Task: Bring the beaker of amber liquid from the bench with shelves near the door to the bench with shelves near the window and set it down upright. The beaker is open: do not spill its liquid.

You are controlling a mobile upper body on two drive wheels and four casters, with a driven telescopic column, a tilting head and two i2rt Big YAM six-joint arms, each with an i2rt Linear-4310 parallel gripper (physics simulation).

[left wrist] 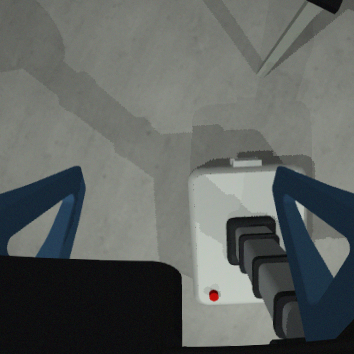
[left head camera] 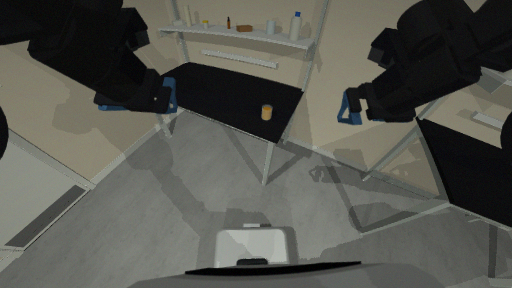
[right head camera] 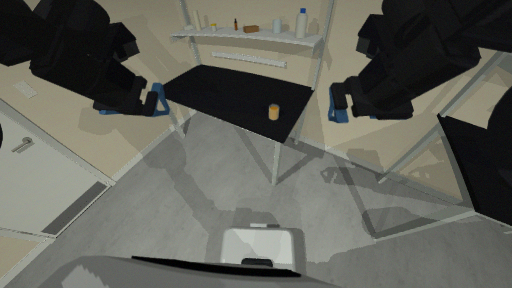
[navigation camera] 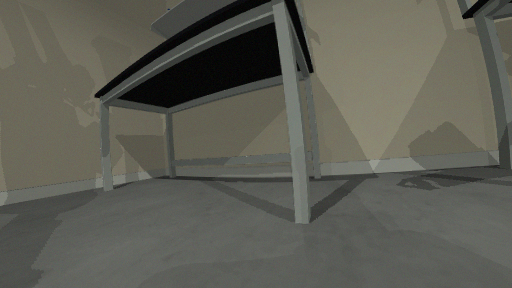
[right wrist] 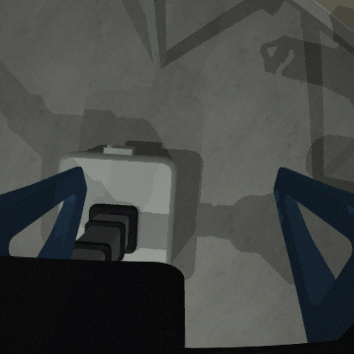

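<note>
The beaker of amber liquid (left head camera: 266, 113) (right head camera: 273, 112) stands upright on the black top of the bench with shelves near the door (left head camera: 215, 90) (right head camera: 225, 90) (navigation camera: 200, 70), close to the front right corner. A second bench (left head camera: 470, 170) (right head camera: 495, 170) (navigation camera: 492, 75) shows in part at the right; no window shows. My left gripper (left head camera: 137, 108) (right head camera: 135, 110) (left wrist: 178, 176) is open and empty, in the air left of the beaker in the head views. My right gripper (left head camera: 367, 119) (right head camera: 367, 117) (right wrist: 179, 177) is open and empty, in the air right of the beaker.
The shelf (left head camera: 220, 31) (right head camera: 245, 38) above the first bench holds several bottles and small containers. A door (left head camera: 40, 185) (right head camera: 45, 175) is at the left. My white base (left head camera: 250, 245) (right head camera: 257, 245) (left wrist: 215, 200) stands on the grey floor. A bench leg (navigation camera: 297, 150) stands ahead.
</note>
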